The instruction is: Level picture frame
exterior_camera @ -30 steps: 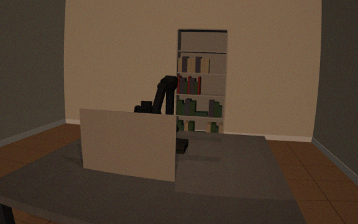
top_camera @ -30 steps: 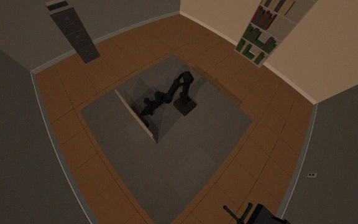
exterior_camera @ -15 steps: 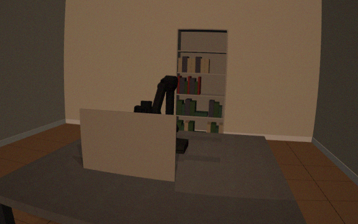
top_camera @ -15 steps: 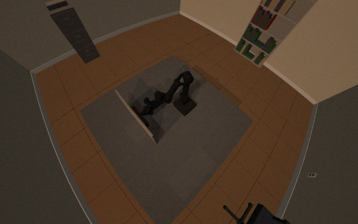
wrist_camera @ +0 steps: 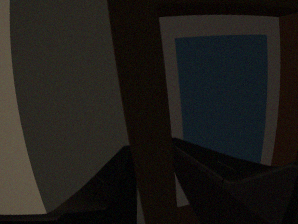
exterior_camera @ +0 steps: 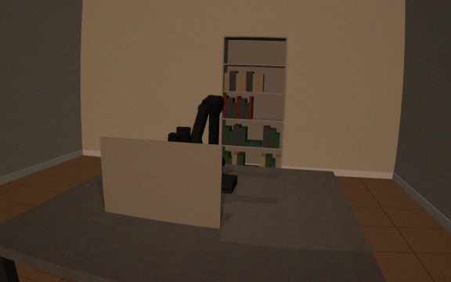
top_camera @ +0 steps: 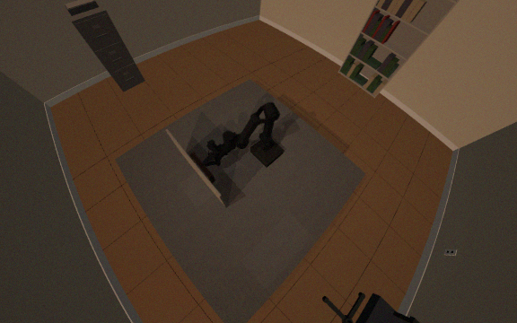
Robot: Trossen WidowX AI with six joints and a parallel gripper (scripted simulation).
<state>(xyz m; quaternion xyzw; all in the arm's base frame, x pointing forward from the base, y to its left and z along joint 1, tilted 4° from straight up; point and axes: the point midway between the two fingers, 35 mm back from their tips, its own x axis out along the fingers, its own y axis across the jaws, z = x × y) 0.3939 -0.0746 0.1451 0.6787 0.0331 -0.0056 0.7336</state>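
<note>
The picture frame is 10 mm ahead of my gripper tip, 10 mm to the right of it and 50 mm below it. From my gripper tip the other things lie so: wall panel: 30 mm ahead, 20 mm to the right, 70 mm below.
</note>
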